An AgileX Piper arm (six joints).
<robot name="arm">
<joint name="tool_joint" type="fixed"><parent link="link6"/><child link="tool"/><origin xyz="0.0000 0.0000 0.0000" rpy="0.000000 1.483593 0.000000"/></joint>
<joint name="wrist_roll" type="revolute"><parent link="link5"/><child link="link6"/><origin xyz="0.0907 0.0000 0.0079" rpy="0.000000 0.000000 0.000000"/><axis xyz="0.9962 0 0.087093"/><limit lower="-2.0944" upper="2.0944"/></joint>
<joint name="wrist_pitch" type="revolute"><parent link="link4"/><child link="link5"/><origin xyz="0.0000 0.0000 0.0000" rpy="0.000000 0.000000 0.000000"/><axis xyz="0 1 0"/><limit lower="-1.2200" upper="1.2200"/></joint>
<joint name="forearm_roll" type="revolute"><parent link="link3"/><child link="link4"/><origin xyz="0.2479 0.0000 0.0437" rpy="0.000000 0.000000 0.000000"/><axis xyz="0.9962 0 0.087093"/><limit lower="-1.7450" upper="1.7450"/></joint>
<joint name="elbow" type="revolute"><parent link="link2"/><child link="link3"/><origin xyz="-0.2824 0.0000 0.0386" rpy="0.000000 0.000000 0.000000"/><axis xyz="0 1 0"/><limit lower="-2.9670" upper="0.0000"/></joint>
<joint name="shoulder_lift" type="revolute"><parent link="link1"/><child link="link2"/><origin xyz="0.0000 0.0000 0.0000" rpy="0.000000 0.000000 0.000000"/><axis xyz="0 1 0"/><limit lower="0.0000" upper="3.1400"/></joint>
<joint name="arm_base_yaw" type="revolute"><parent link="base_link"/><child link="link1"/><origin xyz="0.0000 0.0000 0.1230" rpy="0.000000 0.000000 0.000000"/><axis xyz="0 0 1"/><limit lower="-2.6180" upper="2.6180"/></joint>
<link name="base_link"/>
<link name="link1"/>
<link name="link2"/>
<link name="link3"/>
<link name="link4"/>
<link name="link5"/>
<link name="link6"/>
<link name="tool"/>
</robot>
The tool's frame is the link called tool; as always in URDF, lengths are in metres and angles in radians.
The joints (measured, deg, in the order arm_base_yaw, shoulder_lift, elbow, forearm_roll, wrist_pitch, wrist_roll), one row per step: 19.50, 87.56, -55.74, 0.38, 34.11, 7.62; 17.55, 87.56, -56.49, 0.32, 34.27, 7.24; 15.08, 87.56, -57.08, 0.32, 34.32, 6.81; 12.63, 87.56, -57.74, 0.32, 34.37, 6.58; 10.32, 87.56, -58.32, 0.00, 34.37, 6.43; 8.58, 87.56, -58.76, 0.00, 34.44, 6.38; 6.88, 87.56, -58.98, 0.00, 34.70, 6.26; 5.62, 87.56, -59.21, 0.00, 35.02, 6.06; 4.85, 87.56, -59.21, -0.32, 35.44, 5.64; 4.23, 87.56, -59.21, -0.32, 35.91, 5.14; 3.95, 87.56, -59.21, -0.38, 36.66, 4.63; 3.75, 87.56, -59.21, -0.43, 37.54, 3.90; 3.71, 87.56, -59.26, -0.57, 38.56, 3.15; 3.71, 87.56, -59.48, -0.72, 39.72, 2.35; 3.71, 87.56, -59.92, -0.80, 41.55, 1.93
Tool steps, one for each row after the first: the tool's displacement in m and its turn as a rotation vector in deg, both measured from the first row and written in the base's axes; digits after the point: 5 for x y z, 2 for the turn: 0.00525, -0.00926, 0.00353, -0.04, -0.64, -1.59; 0.01057, -0.02150, 0.00638, -0.10, -1.22, -3.69; 0.01553, -0.03389, 0.00959, -0.07, -1.83, -5.94; 0.01969, -0.04612, 0.01247, -0.31, -2.49, -7.99; 0.02237, -0.05529, 0.01460, -0.29, -2.85, -9.68; 0.02387, -0.06445, 0.01548, -0.40, -2.82, -11.28; 0.02482, -0.07127, 0.01637, -0.55, -2.75, -12.37; 0.02466, -0.07580, 0.01602, -1.14, -2.44, -12.64; 0.02428, -0.07923, 0.01564, -1.49, -2.02, -12.82; 0.02337, -0.08088, 0.01504, -1.93, -1.34, -12.62; 0.02223, -0.08210, 0.01435, -2.49, -0.55, -12.15; 0.02097, -0.08255, 0.01382, -3.13, 0.31, -11.47; 0.01996, -0.08278, 0.01405, -3.80, 1.14, -10.69; 0.01859, -0.08298, 0.01490, -4.29, 2.46, -10.26
